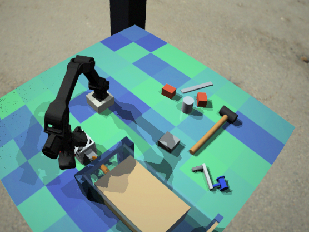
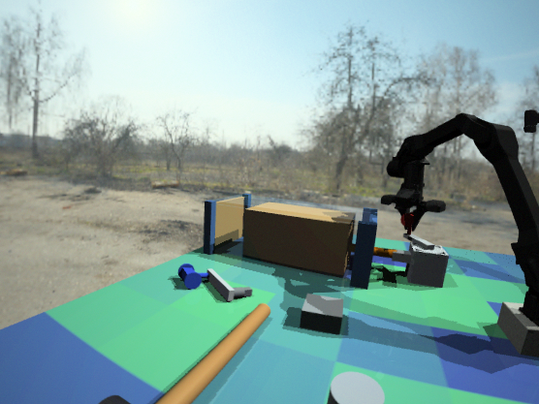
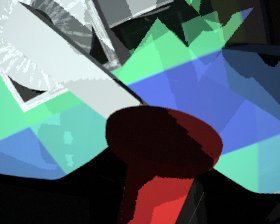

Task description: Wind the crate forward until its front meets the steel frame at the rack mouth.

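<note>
My gripper tip is now 2 cm below the red knob. Round my gripper tip: grey winch (9 cm to the left, 8 cm below, 5 cm behind); then red-knobbed crank (4 cm to the left, 1 cm below, 1 cm behind); then blue frame (12 cm ahead, 8 cm to the left, 1 cm below).
</note>
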